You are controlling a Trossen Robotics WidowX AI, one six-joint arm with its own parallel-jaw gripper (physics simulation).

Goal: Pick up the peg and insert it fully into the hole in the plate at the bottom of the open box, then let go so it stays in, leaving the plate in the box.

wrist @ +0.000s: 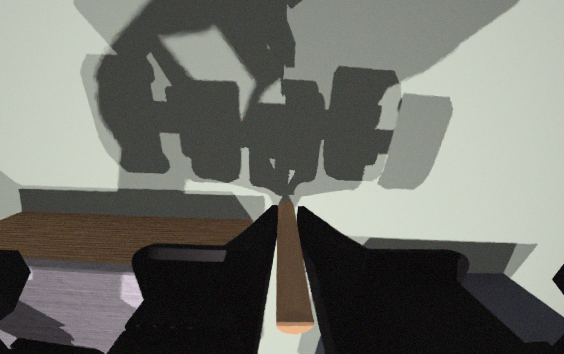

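Note:
A brown peg with a light orange end face stands about upright in the lower middle of the wrist view, its far end at the pale surface. My gripper is shut on the peg, with one black finger on each side of it. The open box has a brown wooden wall and is at the lower left, behind the left finger. The plate, pale lilac, shows partly inside the box. The hole in the plate is hidden, with the gripper in front of much of the plate.
A dark blue-grey block is at the lower right, partly behind the right finger. The box wall is close on the left side of the peg. Large shadows of the arm and gripper fall across the pale surface beyond.

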